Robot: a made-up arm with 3 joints. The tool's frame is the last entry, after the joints.
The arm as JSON. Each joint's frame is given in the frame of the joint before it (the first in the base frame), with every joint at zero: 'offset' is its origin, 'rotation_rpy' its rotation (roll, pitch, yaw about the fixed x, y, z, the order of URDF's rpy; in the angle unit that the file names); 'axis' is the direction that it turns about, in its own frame. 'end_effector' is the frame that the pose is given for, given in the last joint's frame.
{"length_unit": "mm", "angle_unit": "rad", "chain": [
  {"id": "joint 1", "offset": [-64.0, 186.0, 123.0], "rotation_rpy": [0.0, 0.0, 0.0], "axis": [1.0, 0.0, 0.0]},
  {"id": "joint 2", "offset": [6.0, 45.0, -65.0], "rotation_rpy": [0.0, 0.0, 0.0], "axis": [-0.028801, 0.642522, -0.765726]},
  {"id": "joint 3", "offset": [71.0, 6.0, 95.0], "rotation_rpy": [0.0, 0.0, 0.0], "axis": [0.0, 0.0, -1.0]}
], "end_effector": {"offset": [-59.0, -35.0, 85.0], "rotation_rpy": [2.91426, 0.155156, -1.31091]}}
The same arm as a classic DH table. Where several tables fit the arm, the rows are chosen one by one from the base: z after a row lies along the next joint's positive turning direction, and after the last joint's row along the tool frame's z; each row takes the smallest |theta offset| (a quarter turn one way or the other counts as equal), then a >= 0, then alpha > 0; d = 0 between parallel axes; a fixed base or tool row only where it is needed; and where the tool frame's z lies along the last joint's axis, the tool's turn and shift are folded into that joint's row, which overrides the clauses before.
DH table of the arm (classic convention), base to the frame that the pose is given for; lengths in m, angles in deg. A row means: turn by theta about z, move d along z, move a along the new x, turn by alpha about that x. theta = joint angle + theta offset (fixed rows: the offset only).
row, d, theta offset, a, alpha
base (fixed), 0.123, 90, 0.186, 90
joint 1, -0.0557, 40, -0.0073, 91.65
joint 2, 0.0831, 88.03, 0.0712, -40.03
joint 3, -0.3415, -68.58, -0.0522, 15.73
tool (fixed), 0.1643, 145.24, 0, 0

